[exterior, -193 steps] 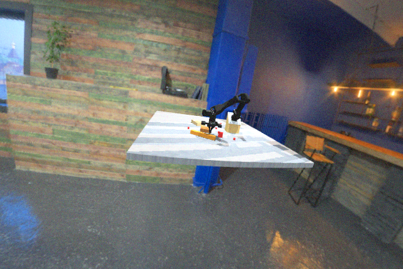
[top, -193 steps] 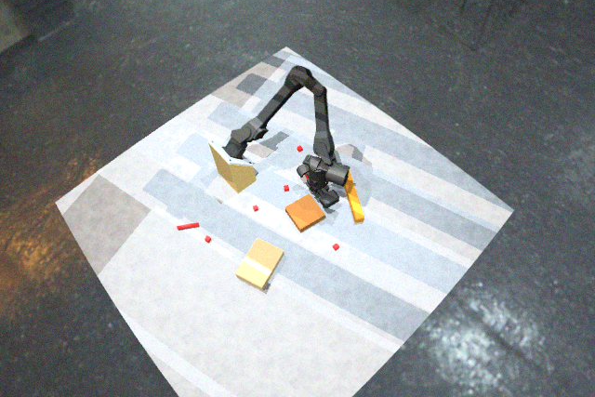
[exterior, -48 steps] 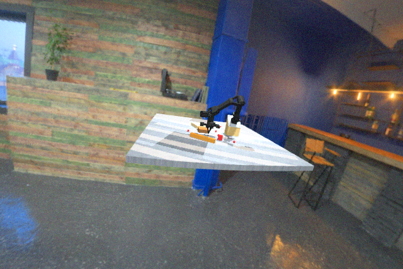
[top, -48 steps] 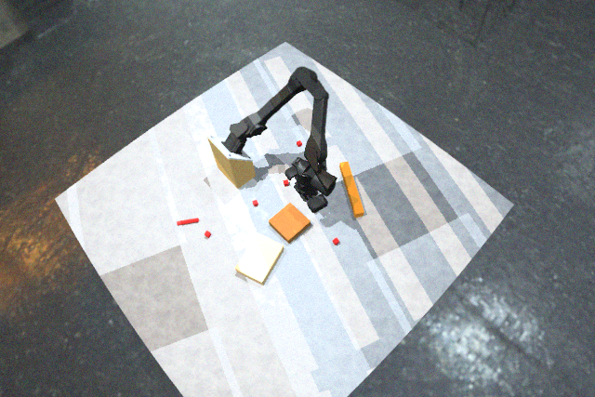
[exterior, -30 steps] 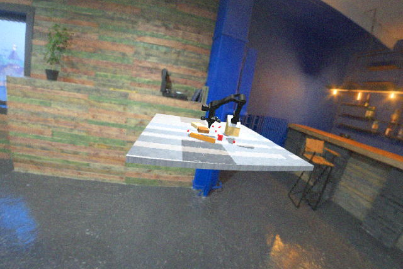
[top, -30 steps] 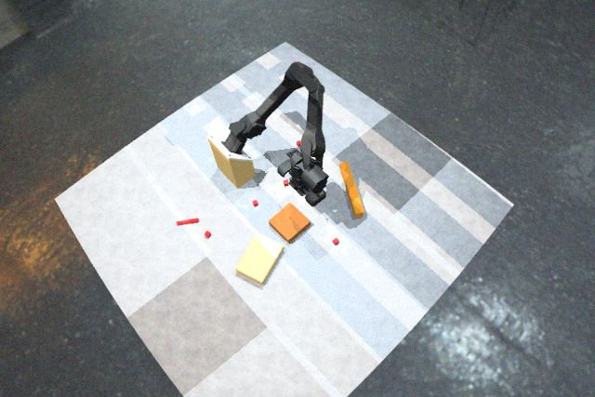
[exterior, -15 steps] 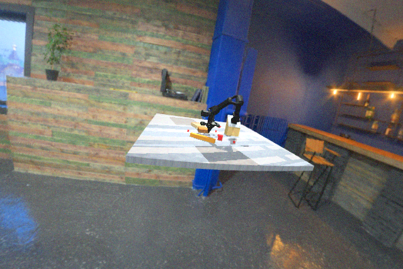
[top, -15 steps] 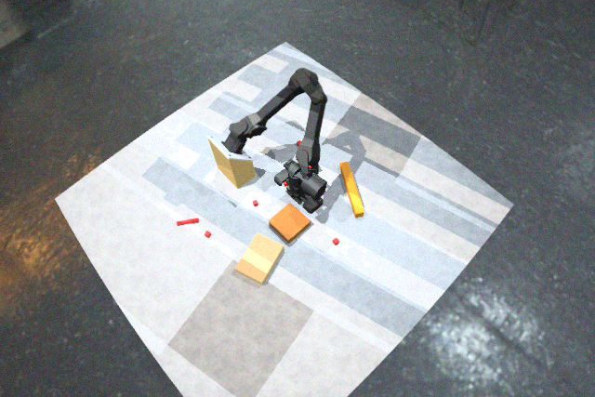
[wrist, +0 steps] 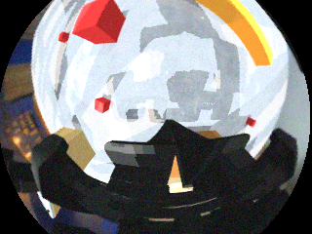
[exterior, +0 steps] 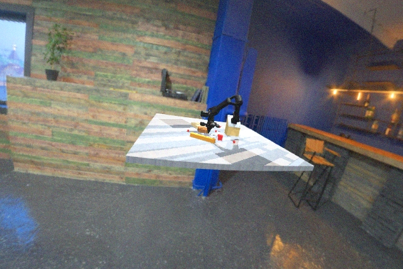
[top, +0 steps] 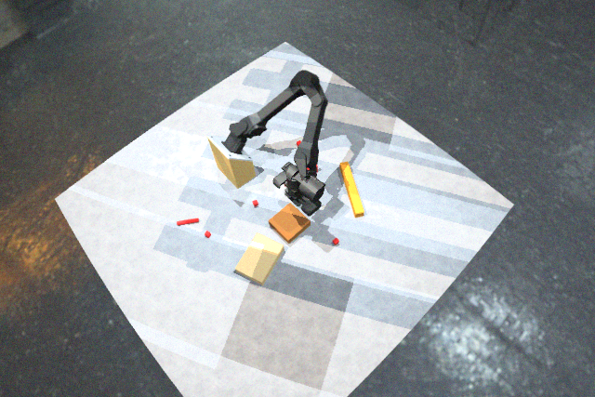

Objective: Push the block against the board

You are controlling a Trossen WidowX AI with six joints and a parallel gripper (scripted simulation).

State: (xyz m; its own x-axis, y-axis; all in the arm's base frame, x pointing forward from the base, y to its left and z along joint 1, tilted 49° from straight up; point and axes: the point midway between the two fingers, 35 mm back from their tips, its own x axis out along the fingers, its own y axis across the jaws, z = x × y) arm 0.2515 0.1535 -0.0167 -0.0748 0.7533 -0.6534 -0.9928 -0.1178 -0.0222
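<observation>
My gripper tip is now 40 mm short of the square block, 70 mm to the left of it and 10 mm below it. The rest, counted from my gripper tip: tan flat block (90 mm ahead, 230 mm to the right, 10 mm above); board (80 mm ahead, 190 mm to the left, 10 mm above); red cube (90 mm behind, 130 mm to the left, 10 mm above).
</observation>
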